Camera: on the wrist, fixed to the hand. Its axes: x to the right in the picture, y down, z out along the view.
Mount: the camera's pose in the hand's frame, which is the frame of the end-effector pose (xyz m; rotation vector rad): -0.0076 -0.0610 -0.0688 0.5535 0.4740 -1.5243
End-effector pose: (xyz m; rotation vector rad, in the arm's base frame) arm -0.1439 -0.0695 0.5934 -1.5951 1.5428 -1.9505
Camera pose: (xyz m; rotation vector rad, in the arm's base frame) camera -0.1695 0.0028 0.6447 1.4105 0.4099 1.9075
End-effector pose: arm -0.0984 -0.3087 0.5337 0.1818 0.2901 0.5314
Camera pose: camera -0.0978 -0.3578 0.4556 0.3078 0.9125 -1.0555
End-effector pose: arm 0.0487 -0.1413 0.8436 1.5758 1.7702 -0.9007
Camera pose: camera -0.0107 -0.0944 0.8964 -0.2331 -2.1655 1.2255
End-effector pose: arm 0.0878 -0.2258 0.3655 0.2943 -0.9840 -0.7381
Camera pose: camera 0.1166 -0.2713 0.2906 1.7266 -0.3285 -1.6241
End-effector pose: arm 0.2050 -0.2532 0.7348 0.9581 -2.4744 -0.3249
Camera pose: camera 0.2793 -0.2960 0.7689 2.6044 -0.9699 0.1660
